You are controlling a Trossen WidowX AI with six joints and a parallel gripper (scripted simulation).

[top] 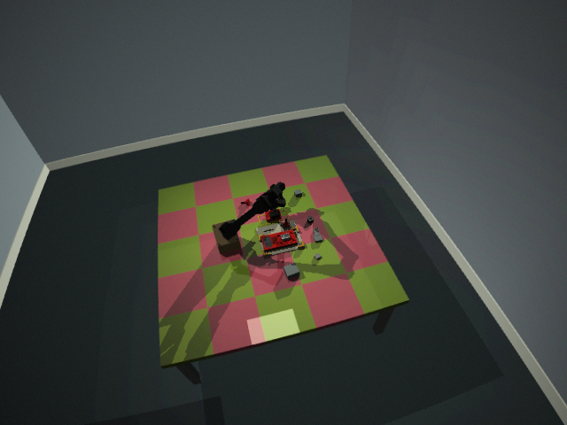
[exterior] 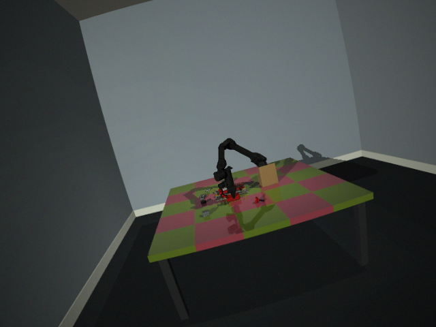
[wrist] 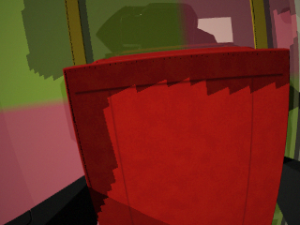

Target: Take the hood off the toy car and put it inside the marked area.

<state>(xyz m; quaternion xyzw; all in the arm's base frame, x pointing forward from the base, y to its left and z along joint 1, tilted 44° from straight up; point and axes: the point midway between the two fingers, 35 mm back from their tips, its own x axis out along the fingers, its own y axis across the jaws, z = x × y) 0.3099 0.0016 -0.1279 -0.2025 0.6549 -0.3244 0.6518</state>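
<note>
The red hood is right at my gripper tip. Round my gripper tip: dark wheel 20 cm ahead, 12 cm to the right, 1 cm below.
</note>
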